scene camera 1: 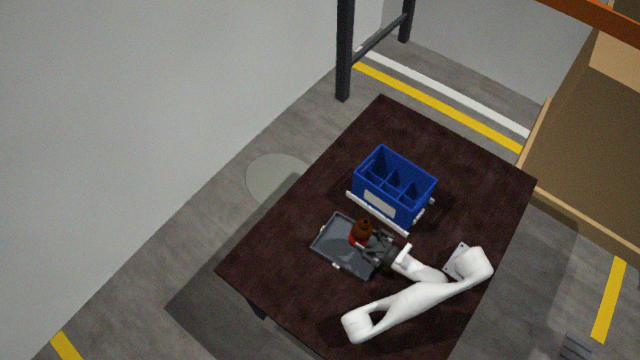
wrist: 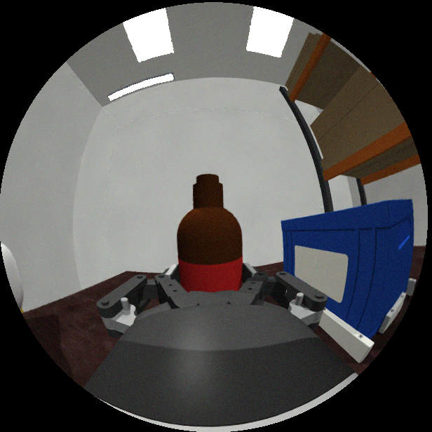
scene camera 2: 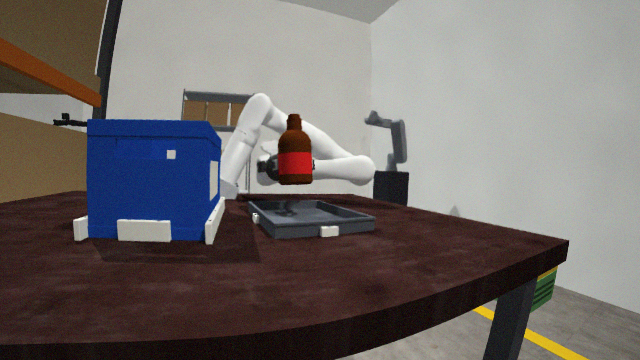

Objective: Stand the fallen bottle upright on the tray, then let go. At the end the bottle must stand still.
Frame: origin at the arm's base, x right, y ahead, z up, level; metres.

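Seen in the pictures: gripper, between the fingertips: (scene camera 2: 294, 164); arm's base, origin of its link: (scene camera 2: 224, 178).
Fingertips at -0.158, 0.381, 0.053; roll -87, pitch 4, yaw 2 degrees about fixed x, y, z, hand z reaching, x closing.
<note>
Pixels of each thing's top centre, then the offset from my fingertips to it, as dx, dy, dz. Level surfaces: height alone.
- brown bottle, centre of its top: (scene camera 2: 296, 114) (scene camera 1: 363, 221) +0.001, +0.001, +0.111
- blue divided crate, centre of its top: (scene camera 2: 171, 131) (scene camera 1: 396, 175) +0.264, +0.023, +0.056
- dark table, height of its surface: dz -0.119
The brown bottle (scene camera 1: 361, 231) (scene camera 2: 295, 162) (wrist: 210, 240) with a red label is upright, neck up. It hangs in the air above the grey tray (scene camera 1: 320, 255) (scene camera 2: 320, 231), with a clear gap under its base in the second scene view. My gripper (scene camera 1: 361, 245) (wrist: 210, 271) is shut on the bottle around its red label, with a finger on each side. The fingertips are partly hidden behind the bottle in the second scene view. The tray does not show in the wrist view.
A blue divided crate (scene camera 1: 382, 200) (scene camera 2: 150, 185) (wrist: 320, 270) stands beside the tray, with white strips (scene camera 1: 375, 212) (scene camera 2: 215, 220) (wrist: 345, 335) along its base. Small white blocks (scene camera 1: 336, 265) (scene camera 2: 329, 231) sit against the tray. The dark table (scene camera 1: 280, 270) (scene camera 2: 350, 295) carries them all.
</note>
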